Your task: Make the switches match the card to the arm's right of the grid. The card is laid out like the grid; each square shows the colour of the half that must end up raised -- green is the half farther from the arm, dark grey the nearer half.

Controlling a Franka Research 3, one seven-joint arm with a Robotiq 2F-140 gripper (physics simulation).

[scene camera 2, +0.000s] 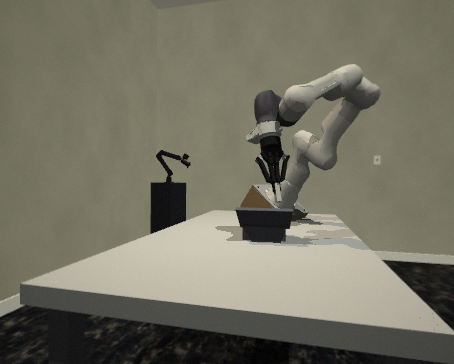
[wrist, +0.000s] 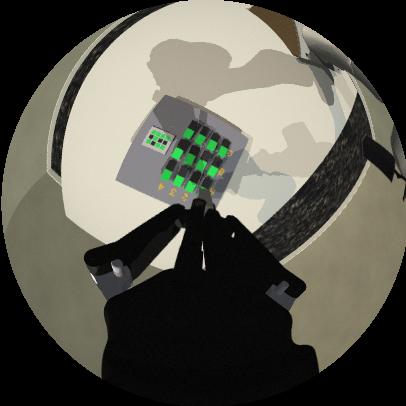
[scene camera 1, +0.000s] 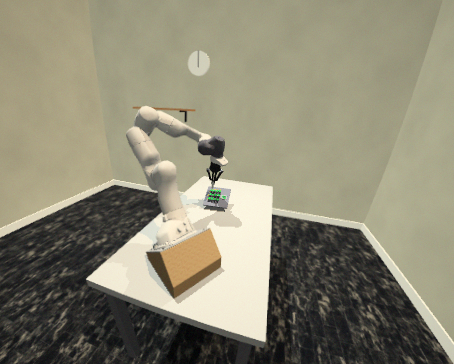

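Note:
A grey panel carries a grid of green and dark rocker switches in three rows of four, with yellow labels along two edges. The card lies on the panel beside the grid, with mostly green squares and a few dark ones. My gripper is shut and empty, pointing down at the panel. In the wrist view its tips are at the grid corner by row A, beside column 2, and partly hide the corner switch. Contact cannot be told.
The white table bears the panel. A brown wedge-shaped block stands at the arm's base. A black pedestal with a small jointed arm stands beyond the table.

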